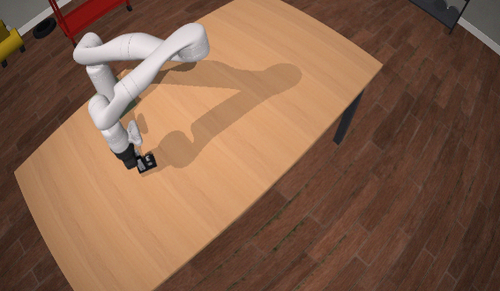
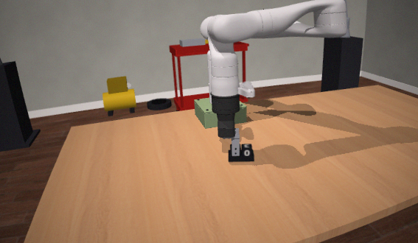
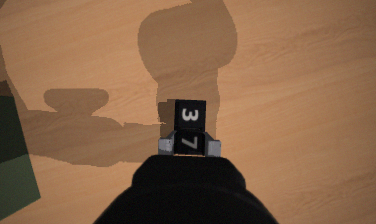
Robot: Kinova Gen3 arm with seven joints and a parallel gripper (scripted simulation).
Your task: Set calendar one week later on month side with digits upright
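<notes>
Right now the black calendar tray is 20 mm to the left of my hand and 30 mm below it.
</notes>
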